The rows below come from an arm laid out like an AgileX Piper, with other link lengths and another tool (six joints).
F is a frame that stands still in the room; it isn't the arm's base.
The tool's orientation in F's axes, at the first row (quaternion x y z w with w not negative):
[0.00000, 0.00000, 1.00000, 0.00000]
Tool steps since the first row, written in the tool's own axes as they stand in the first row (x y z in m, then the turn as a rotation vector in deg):
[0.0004, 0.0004, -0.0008, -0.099, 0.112, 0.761]
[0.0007, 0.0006, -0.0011, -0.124, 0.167, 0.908]
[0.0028, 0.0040, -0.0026, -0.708, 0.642, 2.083]
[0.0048, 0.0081, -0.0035, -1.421, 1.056, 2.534]
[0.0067, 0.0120, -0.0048, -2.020, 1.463, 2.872]
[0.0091, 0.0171, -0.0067, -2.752, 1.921, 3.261]
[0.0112, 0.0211, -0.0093, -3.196, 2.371, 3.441]
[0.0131, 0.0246, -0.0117, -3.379, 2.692, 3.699]
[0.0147, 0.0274, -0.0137, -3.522, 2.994, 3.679]
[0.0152, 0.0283, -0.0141, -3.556, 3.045, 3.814]
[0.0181, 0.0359, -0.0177, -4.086, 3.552, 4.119]
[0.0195, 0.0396, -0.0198, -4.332, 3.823, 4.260]
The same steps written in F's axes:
[-0.0004, -0.0004, -0.0008, 0.099, -0.112, 0.761]
[-0.0007, -0.0006, -0.0011, 0.124, -0.167, 0.908]
[-0.0028, -0.0040, -0.0026, 0.708, -0.642, 2.083]
[-0.0048, -0.0081, -0.0035, 1.421, -1.056, 2.534]
[-0.0067, -0.0120, -0.0048, 2.020, -1.463, 2.872]
[-0.0091, -0.0171, -0.0067, 2.752, -1.921, 3.261]
[-0.0112, -0.0211, -0.0093, 3.196, -2.371, 3.441]
[-0.0131, -0.0246, -0.0117, 3.379, -2.692, 3.699]
[-0.0147, -0.0274, -0.0137, 3.522, -2.994, 3.679]
[-0.0152, -0.0283, -0.0141, 3.556, -3.045, 3.814]
[-0.0181, -0.0359, -0.0177, 4.086, -3.552, 4.119]
[-0.0195, -0.0396, -0.0198, 4.332, -3.823, 4.260]

